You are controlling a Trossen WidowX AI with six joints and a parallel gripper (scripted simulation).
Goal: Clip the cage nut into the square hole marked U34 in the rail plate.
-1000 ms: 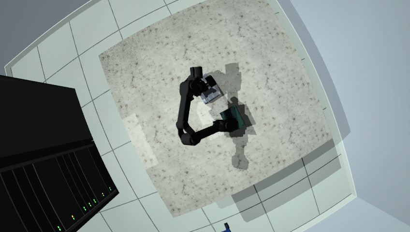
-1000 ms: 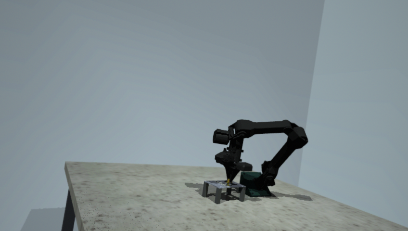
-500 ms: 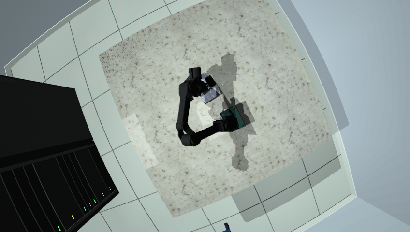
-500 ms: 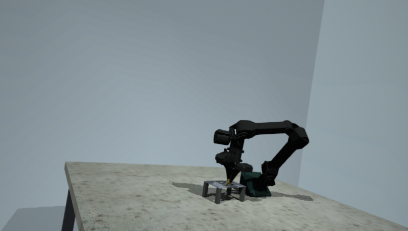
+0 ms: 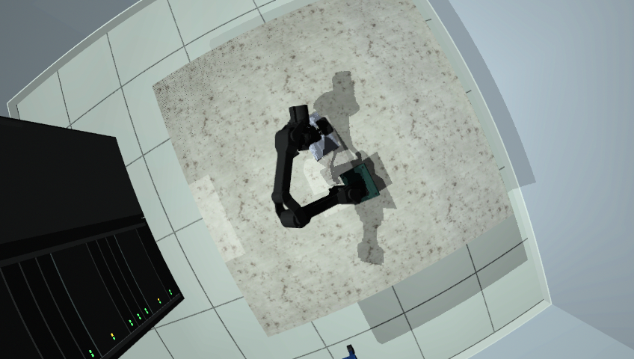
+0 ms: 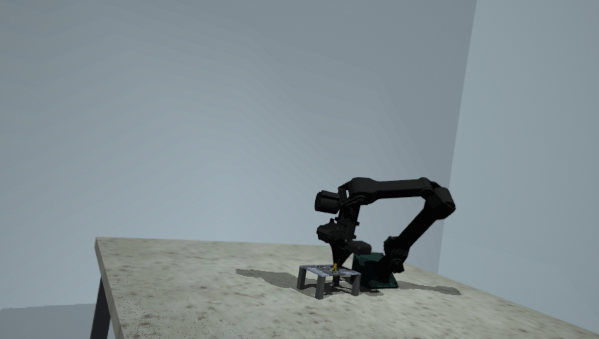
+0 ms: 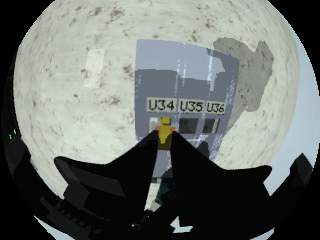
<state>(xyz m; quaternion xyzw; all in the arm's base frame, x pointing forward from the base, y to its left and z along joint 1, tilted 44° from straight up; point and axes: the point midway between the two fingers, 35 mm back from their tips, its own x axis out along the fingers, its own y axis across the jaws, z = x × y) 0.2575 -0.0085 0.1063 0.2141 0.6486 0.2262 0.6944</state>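
Now: gripper tip 10 mm above the cage nut.
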